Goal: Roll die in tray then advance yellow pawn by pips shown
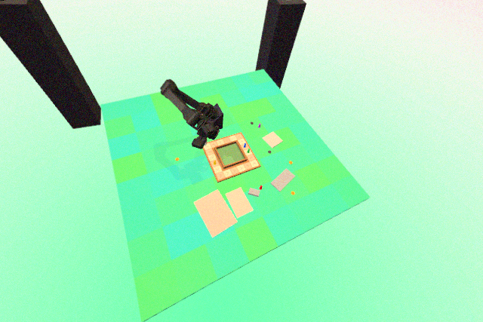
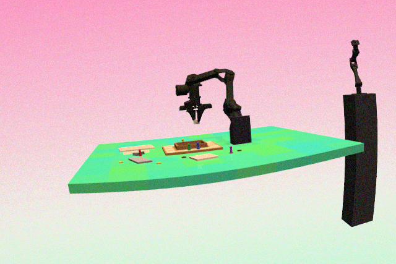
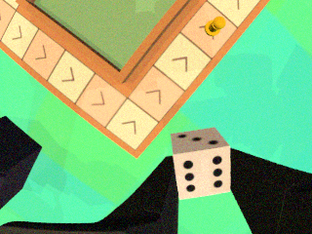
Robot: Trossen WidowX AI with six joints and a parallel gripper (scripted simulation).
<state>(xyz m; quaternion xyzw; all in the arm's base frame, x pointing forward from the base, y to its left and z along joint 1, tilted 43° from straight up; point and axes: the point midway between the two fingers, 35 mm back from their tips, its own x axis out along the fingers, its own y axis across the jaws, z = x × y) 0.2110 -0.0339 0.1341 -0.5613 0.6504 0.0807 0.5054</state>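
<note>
My gripper tip is now 10 cm above the yellow pawn, 9 cm short of it and 4 cm to the right of it. The rest, counted from my gripper tip: blue pawn: 26 cm to the left, 10 cm below, 1 cm ahead; green tray: 15 cm to the left, 12 cm below, 5 cm ahead; white die: right at my gripper tip.
</note>
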